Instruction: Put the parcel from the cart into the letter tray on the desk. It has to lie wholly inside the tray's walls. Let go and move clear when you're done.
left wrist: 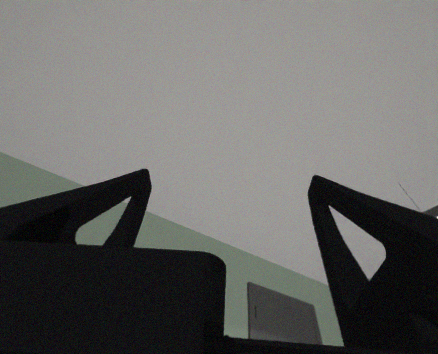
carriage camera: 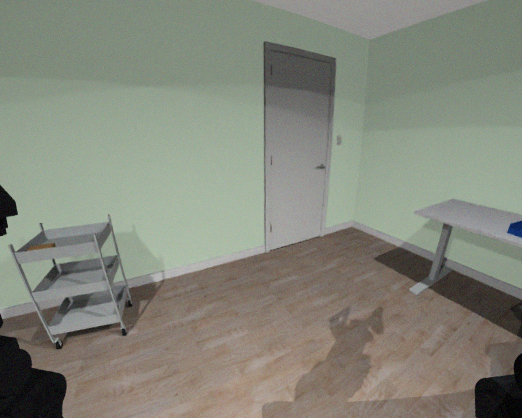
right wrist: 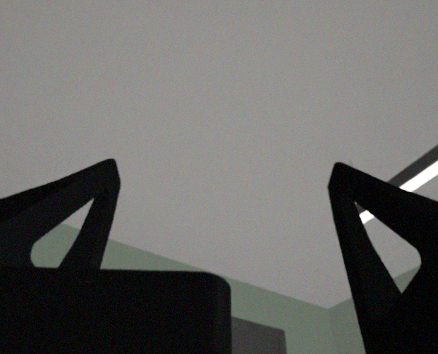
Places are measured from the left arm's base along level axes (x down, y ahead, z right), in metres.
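Pixels of known places: left gripper, fingertip midpoint: (left wrist: 228, 181); right gripper, fingertip midpoint: (right wrist: 224, 172).
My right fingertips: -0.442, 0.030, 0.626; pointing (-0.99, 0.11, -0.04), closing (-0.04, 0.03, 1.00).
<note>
For each thing: its top centre in the pictures, then the offset to it from my right fingertips, as dx, dy, dz. "pt": a spot on its surface instead. Level surfaces: height alone.
- orange-brown parcel, top centre: (carriage camera: 40, 246) +0.586, +0.844, -1.627
- white desk, surface height: dx +0.580
- blue object, surface spot: (carriage camera: 516, 229) pt +0.572, +1.057, +1.365
- wood floor, surface height: dx +1.300
A grey three-tier cart (carriage camera: 75, 321) stands at the left in the carriage view, against the green wall. An orange-brown parcel (carriage camera: 42, 246) lies in its top tray, at the left part; the tray's front wall hides some of it. A white desk (carriage camera: 465, 212) stands at the right. A blue object (carriage camera: 516, 229), perhaps the letter tray, is cut off by the right edge on the desk. My left gripper (left wrist: 228, 181) is open and empty, pointing up toward the ceiling. My right gripper (right wrist: 224, 172) is open and empty, also pointing up. Both are far from the cart and the desk.
A grey door (carriage camera: 297, 150) (left wrist: 282, 315) is shut in the back wall, between cart and desk. The desk's leg (carriage camera: 440, 252) and its foot (carriage camera: 422, 286) stand on the wood floor (carriage camera: 225, 340). Dark arm parts show at the lower left and lower right edges.
</note>
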